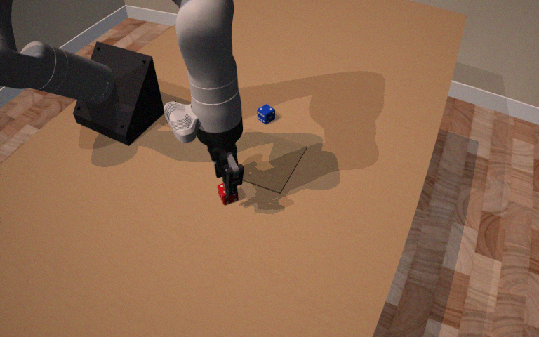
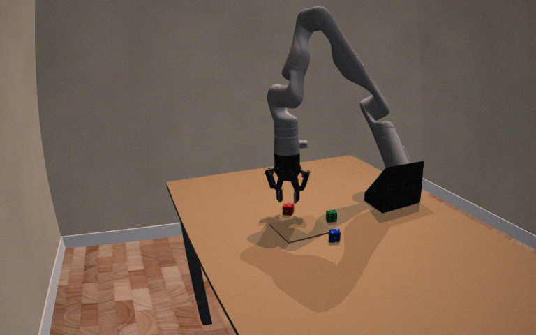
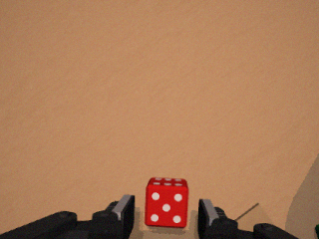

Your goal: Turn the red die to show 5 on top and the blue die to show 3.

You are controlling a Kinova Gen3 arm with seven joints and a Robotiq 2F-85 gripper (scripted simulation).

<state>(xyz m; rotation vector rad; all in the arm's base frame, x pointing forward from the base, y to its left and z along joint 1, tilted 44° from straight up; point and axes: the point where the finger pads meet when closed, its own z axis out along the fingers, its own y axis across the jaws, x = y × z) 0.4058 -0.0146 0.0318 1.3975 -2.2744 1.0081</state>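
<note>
Right now my hand is 4 cm above the red die. Round my hand: thin tan mat: 1 cm behind, 12 cm to the left, 5 cm below; blue die: 8 cm behind, 23 cm to the left, 4 cm below; green die: 11 cm behind, 10 cm to the left, 4 cm below.
</note>
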